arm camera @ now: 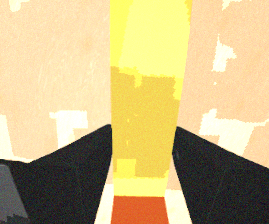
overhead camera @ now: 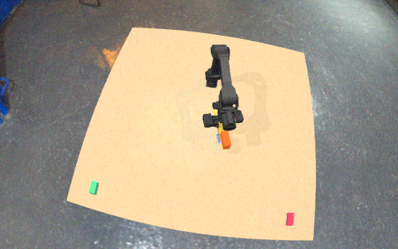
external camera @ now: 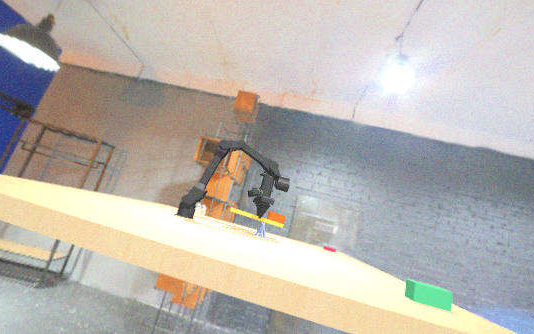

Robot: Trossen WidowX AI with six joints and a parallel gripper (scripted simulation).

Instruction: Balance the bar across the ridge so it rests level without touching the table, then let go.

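The blue ridge is 30 mm ahead of my gripper tip, 10 mm to the left of it and 50 mm below it. From my gripper tip the other things lie so: pink block: 420 mm ahead, 420 mm to the left, 70 mm below; green block: 420 mm ahead, 580 mm to the right, 60 mm below.
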